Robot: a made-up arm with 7 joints.
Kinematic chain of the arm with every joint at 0, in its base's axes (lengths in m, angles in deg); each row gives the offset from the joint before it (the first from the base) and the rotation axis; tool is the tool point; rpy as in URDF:
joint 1: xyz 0 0 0.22 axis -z
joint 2: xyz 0 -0.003 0.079 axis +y
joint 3: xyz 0 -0.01 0.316 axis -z
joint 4: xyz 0 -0.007 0.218 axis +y
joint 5: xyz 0 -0.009 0.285 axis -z
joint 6: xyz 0 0 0.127 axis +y
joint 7: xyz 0 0 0.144 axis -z
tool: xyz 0 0 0 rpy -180 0 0
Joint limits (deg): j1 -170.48..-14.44 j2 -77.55..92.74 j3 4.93..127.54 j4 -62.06..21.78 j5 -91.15..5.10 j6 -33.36..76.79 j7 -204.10..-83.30
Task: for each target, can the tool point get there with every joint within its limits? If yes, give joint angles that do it. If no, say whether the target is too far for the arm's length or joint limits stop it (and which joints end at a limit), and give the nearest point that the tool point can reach.
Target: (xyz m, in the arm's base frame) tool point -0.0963 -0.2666 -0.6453
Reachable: no: joint limits stop it (at a limit: joint 2, joint 3, joint 4, joint 6) | nearest point -0.2739 -0.7582 -0.0424 | short by 0.798 m
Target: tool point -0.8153 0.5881 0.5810
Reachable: yes | joints -133.06 70.34 96.50 -29.52 -46.38 34.07 -161.69
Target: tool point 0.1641 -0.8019 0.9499
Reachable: yes | joints -115.83 -39.40 49.91 -31.89 -56.49 0.65 -108.57
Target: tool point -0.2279 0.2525 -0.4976
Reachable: no: joint limits stop it (at a limit: joint 2, joint 3, joint 4, joint 5, joint 6) | nearest point -0.5071 0.5618 -0.0747 | short by 0.594 m
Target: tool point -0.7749 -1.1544 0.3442
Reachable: no: too far | nearest point -0.5998 -0.8935 0.3696 | short by 0.315 m
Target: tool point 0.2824 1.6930 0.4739
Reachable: no: too far | nearest point 0.1785 1.0700 0.4095 | short by 0.635 m
